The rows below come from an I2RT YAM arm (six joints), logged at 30 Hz.
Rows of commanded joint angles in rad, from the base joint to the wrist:
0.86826 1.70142 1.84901 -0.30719 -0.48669 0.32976
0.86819 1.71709 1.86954 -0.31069 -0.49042 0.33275
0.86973 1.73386 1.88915 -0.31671 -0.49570 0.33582
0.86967 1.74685 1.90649 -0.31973 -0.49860 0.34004
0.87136 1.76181 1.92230 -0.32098 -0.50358 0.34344
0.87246 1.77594 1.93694 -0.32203 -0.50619 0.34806
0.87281 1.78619 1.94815 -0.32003 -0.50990 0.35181
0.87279 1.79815 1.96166 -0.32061 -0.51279 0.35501
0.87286 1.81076 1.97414 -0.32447 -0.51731 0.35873
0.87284 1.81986 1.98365 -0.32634 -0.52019 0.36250
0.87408 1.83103 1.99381 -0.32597 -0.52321 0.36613
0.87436 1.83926 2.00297 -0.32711 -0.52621 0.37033
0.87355 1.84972 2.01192 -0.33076 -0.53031 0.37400
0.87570 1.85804 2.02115 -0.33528 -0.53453 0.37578
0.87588 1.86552 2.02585 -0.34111 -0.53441 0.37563
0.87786 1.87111 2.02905 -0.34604 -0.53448 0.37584
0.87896 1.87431 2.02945 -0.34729 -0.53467 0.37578
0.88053 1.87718 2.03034 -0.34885 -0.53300 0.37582
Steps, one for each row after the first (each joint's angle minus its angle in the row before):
-0.00007 0.01567 0.02053 -0.00350 -0.00373 0.00299
0.00154 0.01677 0.01961 -0.00602 -0.00528 0.00307
-0.00006 0.01299 0.01734 -0.00302 -0.00290 0.00422
0.00169 0.01496 0.01581 -0.00125 -0.00498 0.00340
0.00110 0.01413 0.01464 -0.00105 -0.00261 0.00462
0.00035 0.01025 0.01121 0.00200 -0.00371 0.00375
-0.00002 0.01196 0.01351 -0.00058 -0.00289 0.00320
0.00007 0.01261 0.01248 -0.00386 -0.00452 0.00372
-0.00002 0.00910 0.00951 -0.00187 -0.00288 0.00377
0.00124 0.01117 0.01016 0.00037 -0.00302 0.00363
0.00028 0.00823 0.00916 -0.00114 -0.00300 0.00420
-0.00081 0.01046 0.00895 -0.00365 -0.00410 0.00367
0.00215 0.00832 0.00923 -0.00452 -0.00422 0.00178
0.00018 0.00748 0.00470 -0.00583 0.00012 -0.00015
0.00198 0.00559 0.00320 -0.00493 -0.00007 0.00021
0.00110 0.00320 0.00040 -0.00125 -0.00019 -0.00006
0.00157 0.00287 0.00089 -0.00156 0.00167 0.00004

